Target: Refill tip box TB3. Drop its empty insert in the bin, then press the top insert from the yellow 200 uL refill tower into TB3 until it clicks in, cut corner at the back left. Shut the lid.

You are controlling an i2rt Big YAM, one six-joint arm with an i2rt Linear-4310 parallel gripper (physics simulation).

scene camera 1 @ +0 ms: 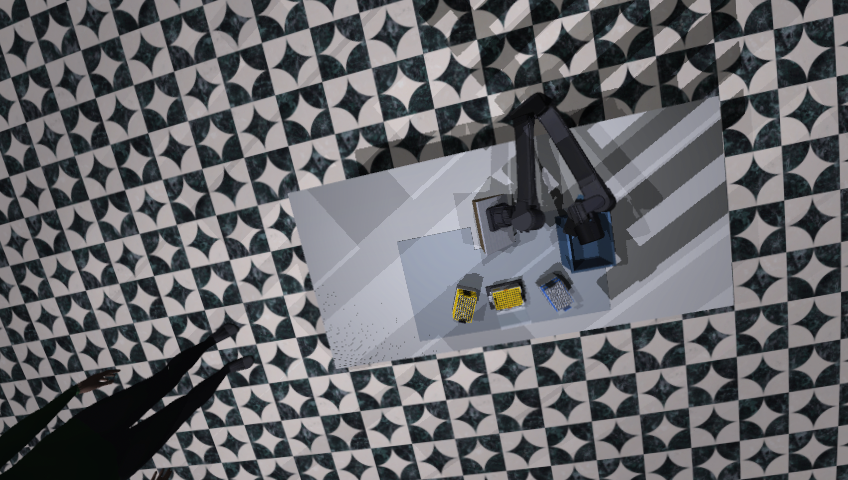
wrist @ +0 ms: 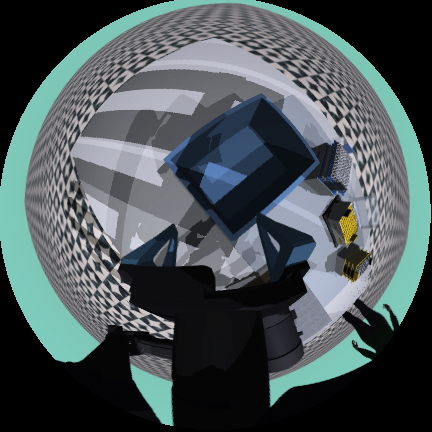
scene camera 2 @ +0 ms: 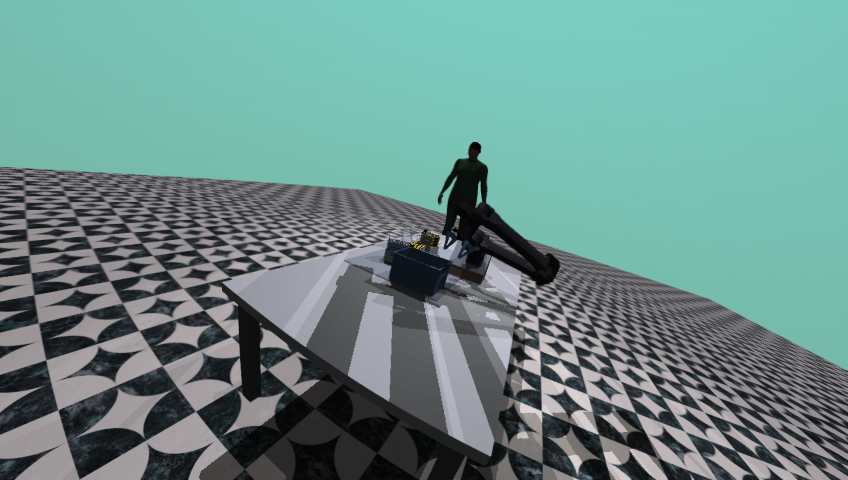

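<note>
The tip box, which I take for TB3 (scene camera 1: 507, 297) (wrist: 348, 223), has a dark base and a yellow grid insert in it. Its clear lid seems to stand open at the front; its label is not readable. The yellow refill tower (scene camera 1: 464, 305) (wrist: 356, 265), a stack of inserts with pale tips, stands left of the box in the overhead view. The blue bin (scene camera 1: 604, 261) (scene camera 2: 417, 274) (wrist: 295, 167) shows lit and shadowed patches inside, no clear insert. My gripper (scene camera 2: 453, 252) (wrist: 214, 222) is open and empty, above the back edge of the bin; its fingers are hidden in the overhead view.
A blue-and-grey tip stack (scene camera 1: 557, 293) (wrist: 340, 167) stands between the tip box and the bin. The arm's base sits on a board (scene camera 1: 501, 237) behind the mat (scene camera 1: 434, 267). A person (scene camera 2: 468, 178) stands beyond the table (scene camera 1: 363, 237).
</note>
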